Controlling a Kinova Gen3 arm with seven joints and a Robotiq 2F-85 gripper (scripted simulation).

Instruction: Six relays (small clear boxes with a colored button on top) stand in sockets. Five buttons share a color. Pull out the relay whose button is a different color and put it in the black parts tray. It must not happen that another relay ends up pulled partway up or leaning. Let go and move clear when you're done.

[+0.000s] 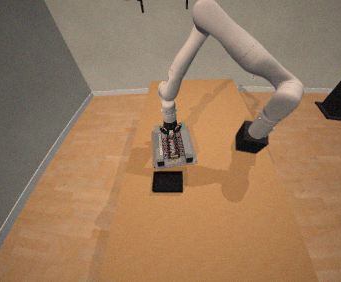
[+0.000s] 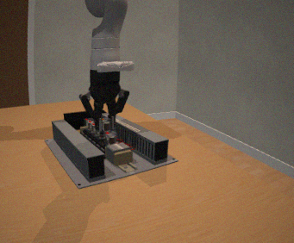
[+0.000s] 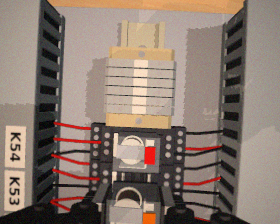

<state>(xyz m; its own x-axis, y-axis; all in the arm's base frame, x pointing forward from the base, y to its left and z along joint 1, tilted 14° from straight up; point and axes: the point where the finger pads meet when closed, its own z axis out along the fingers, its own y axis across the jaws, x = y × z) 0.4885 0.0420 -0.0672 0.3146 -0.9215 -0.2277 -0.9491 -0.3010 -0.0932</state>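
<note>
Right now the relay is 1 cm below my hand. Round my hand: black parts tray 28 cm to the left, 7 cm below, 3 cm behind.
</note>
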